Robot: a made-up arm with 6 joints.
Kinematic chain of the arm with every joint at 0, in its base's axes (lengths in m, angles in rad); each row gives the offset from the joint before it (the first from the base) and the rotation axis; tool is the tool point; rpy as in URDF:
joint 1: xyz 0 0 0.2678 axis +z
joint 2: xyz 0 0 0 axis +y
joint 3: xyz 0.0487 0 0.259 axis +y
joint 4: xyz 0.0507 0 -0.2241 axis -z
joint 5: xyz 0 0 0 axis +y
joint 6: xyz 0.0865 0 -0.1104 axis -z
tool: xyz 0 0 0 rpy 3.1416 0 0
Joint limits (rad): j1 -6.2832..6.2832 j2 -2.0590..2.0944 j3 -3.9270..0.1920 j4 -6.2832..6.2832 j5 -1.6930..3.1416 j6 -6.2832..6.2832
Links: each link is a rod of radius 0.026 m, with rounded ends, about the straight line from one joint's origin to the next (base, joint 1, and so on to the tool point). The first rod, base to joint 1, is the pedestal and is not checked.
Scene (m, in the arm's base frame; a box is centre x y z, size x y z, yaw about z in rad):
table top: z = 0
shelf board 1: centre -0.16 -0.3 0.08 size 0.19 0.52 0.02 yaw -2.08
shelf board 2: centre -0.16 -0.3 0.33 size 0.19 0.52 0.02 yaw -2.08
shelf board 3: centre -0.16 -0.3 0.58 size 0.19 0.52 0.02 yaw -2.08
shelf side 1: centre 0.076 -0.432 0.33 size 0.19 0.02 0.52 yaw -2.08
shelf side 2: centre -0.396 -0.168 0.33 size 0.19 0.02 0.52 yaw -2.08
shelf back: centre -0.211 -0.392 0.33 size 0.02 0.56 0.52 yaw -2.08
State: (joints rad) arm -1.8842 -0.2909 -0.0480 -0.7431 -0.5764 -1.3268
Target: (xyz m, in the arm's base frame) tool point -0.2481 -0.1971 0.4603
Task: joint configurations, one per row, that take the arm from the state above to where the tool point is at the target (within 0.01 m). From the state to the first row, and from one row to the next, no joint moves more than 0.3 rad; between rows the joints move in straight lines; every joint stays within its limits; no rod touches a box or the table.
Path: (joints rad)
1: -2.1488 -0.4377 -0.0123 -0.7705 -0.6182 -1.3773
2: -2.4135 -0.5845 0.0235 -0.7978 -0.6600 -1.4278
3: -2.6781 -0.7313 0.0592 -0.8252 -0.7018 -1.4783
4: -2.6599 -0.5530 -0.1577 -0.6762 -0.6487 -1.4278
5: -2.6418 -0.3746 -0.3745 -0.5272 -0.5956 -1.3773
6: -2.6236 -0.1963 -0.5914 -0.3782 -0.5425 -1.3268

